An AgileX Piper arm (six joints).
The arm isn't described. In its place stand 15 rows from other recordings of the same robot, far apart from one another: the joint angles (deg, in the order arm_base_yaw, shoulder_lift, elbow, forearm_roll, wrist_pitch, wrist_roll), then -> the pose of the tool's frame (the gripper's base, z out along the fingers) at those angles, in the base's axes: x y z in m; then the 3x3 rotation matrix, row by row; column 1 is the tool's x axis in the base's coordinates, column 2 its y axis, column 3 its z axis.
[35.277, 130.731, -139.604, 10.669, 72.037, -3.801] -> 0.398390, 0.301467, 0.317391; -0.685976, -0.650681, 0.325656; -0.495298, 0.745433, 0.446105; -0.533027, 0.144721, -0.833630
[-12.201, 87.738, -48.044, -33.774, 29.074, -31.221] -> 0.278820, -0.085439, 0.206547; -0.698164, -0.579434, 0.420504; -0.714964, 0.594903, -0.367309; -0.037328, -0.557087, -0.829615
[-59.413, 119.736, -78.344, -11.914, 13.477, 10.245] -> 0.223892, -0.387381, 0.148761; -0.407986, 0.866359, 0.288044; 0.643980, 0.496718, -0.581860; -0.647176, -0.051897, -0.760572
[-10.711, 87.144, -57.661, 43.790, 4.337, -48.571] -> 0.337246, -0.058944, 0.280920; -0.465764, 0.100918, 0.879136; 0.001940, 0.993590, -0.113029; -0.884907, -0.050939, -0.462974
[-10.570, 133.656, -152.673, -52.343, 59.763, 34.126] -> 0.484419, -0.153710, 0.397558; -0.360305, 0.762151, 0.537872; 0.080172, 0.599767, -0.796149; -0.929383, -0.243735, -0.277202
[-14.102, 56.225, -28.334, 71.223, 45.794, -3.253] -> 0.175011, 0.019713, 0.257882; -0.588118, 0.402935, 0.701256; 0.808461, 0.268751, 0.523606; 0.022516, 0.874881, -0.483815
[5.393, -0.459, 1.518, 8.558, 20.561, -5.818] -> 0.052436, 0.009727, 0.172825; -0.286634, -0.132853, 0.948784; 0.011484, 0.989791, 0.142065; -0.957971, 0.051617, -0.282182
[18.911, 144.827, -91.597, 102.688, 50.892, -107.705] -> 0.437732, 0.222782, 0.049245; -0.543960, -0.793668, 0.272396; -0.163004, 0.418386, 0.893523; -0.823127, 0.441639, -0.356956
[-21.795, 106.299, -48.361, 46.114, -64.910, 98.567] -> 0.306474, -0.186520, 0.199994; 0.722648, -0.515815, 0.460125; 0.400267, -0.230428, -0.886955; 0.563531, 0.825129, 0.039945
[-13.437, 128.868, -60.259, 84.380, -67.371, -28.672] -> 0.332032, -0.165271, 0.076080; -0.027614, 0.999118, 0.031623; 0.303705, 0.038525, -0.951987; -0.952366, -0.016684, -0.304501
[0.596, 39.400, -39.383, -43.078, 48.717, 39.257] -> 0.118813, -0.045472, 0.331206; -0.510919, 0.484287, 0.710231; 0.107978, 0.855818, -0.505882; -0.852820, -0.181775, -0.489546
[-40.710, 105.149, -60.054, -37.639, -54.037, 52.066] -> 0.329126, -0.223855, 0.250998; 0.177331, 0.127624, 0.975841; 0.380512, 0.905553, -0.187578; -0.907615, 0.404582, 0.112020
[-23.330, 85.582, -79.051, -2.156, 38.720, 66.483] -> 0.309009, -0.135604, 0.364036; 0.120635, 0.712258, 0.691474; 0.933097, 0.156364, -0.323852; -0.338788, 0.684280, -0.645743
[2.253, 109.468, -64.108, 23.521, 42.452, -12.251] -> 0.349276, 0.038273, 0.144345; -0.988502, 0.012752, 0.150669; 0.054374, 0.959760, 0.275508; -0.141093, 0.280532, -0.949418
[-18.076, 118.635, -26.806, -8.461, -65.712, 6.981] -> 0.278541, -0.078074, 0.070363; -0.334104, 0.209400, 0.918981; 0.172315, 0.972146, -0.158868; -0.926651, 0.105276, -0.360880
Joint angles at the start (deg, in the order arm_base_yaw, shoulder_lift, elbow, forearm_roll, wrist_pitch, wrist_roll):
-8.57, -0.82, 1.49, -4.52, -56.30, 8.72
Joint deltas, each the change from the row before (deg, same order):
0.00, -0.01, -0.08, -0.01, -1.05, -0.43
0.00, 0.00, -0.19, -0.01, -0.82, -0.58
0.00, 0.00, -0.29, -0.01, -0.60, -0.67
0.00, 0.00, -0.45, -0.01, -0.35, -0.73
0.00, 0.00, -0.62, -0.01, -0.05, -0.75
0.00, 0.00, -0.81, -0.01, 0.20, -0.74
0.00, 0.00, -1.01, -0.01, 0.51, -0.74
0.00, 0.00, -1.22, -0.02, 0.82, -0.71
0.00, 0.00, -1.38, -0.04, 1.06, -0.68
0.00, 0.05, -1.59, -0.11, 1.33, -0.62
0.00, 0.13, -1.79, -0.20, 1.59, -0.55
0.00, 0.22, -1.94, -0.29, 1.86, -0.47
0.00, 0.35, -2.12, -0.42, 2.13, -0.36
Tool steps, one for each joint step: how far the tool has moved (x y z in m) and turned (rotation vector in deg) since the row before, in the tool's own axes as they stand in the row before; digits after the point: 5 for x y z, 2 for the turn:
-0.00202, 0.00029, 0.00024, -0.17, -1.13, -0.44
-0.00210, 0.00024, 0.00064, -0.14, -1.00, -0.60
-0.00217, 0.00019, 0.00100, -0.11, -0.88, -0.69
-0.00244, 0.00013, 0.00158, -0.08, -0.79, -0.77
-0.00268, 0.00005, 0.00218, -0.05, -0.67, -0.80
-0.00308, -0.00002, 0.00286, -0.03, -0.61, -0.80
-0.00345, -0.00012, 0.00355, -0.01, -0.50, -0.81
-0.00388, -0.00021, 0.00425, 0.01, -0.40, -0.80
-0.00425, -0.00028, 0.00476, 0.01, -0.32, -0.80
-0.00468, -0.00031, 0.00546, -0.03, -0.20, -0.79
-0.00502, -0.00034, 0.00614, -0.08, -0.06, -0.78
-0.00513, -0.00038, 0.00662, -0.13, 0.15, -0.77
-0.00527, -0.00041, 0.00723, -0.21, 0.37, -0.76

